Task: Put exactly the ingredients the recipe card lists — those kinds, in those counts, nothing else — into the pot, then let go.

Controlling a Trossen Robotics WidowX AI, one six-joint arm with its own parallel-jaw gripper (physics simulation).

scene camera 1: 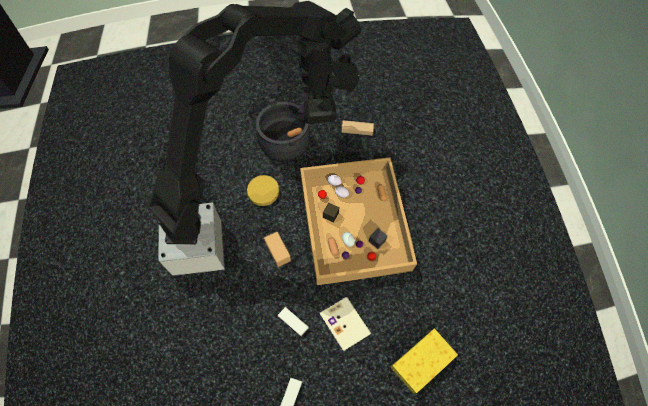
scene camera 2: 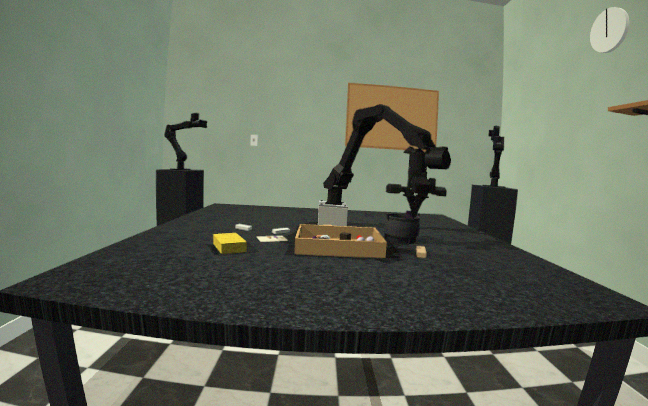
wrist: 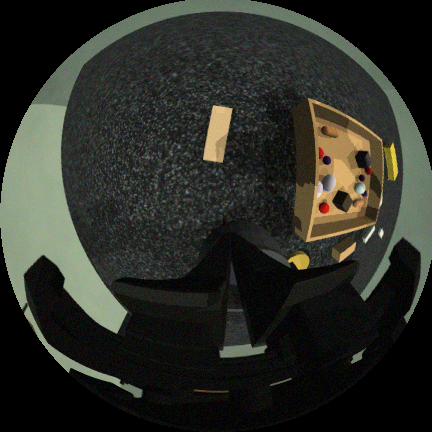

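Observation:
My gripper [scene camera 1: 319, 112] [scene camera 2: 413, 213] [wrist: 229, 236] is shut and empty, pointing down at the right rim of the dark pot [scene camera 1: 283, 148] [scene camera 2: 401, 230]. What lies under its fingertips is too dark to tell. An orange capsule [scene camera 1: 294, 132] is inside the pot. The recipe card [scene camera 1: 355, 329] [scene camera 2: 272, 239] shows a purple square and an orange square, each with one dot. The wooden tray [scene camera 1: 309, 225] [scene camera 2: 340, 248] [wrist: 302, 200] holds two orange capsules, three small purple balls, three red balls, two pale lilac eggs, a pale green egg and two dark cubes.
A yellow disc [scene camera 1: 263, 190] [wrist: 299, 260] lies in front of the pot. Wooden blocks lie beside the pot [scene camera 1: 283, 148] and left of the tray. A yellow sponge [scene camera 1: 425, 360] [scene camera 2: 229, 243] [wrist: 391, 161] and white blocks lie near the card.

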